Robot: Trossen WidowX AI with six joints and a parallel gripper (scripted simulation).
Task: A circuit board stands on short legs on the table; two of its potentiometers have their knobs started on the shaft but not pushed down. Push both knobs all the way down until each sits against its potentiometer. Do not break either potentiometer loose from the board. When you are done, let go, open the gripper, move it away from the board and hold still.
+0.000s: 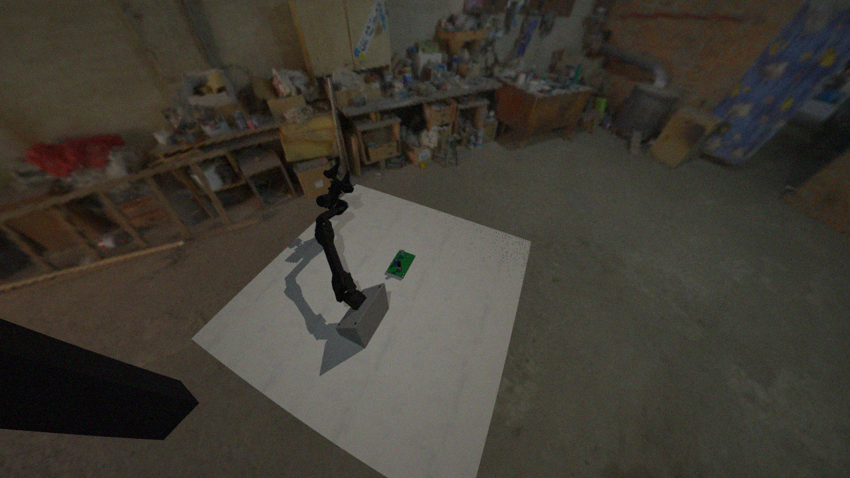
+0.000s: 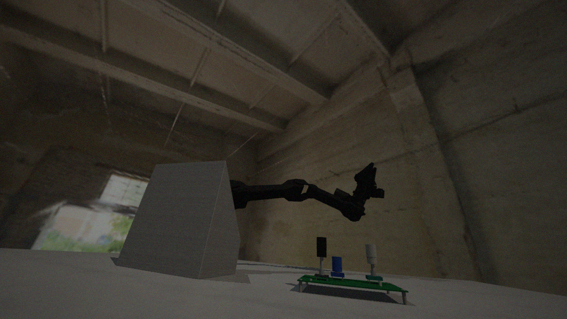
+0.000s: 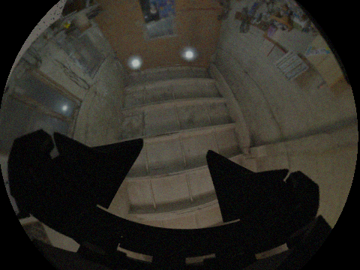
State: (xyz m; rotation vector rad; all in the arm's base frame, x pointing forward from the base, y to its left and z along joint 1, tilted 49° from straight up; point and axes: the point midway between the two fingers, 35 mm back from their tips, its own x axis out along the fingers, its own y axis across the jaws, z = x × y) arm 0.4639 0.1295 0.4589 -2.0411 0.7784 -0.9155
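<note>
Now: gripper tip 16 cm past the black knob, 42 cm to the left of it and 35 cm above it. Round my gripper tip: white knob (7 cm behind, 39 cm to the right, 35 cm below).
</note>
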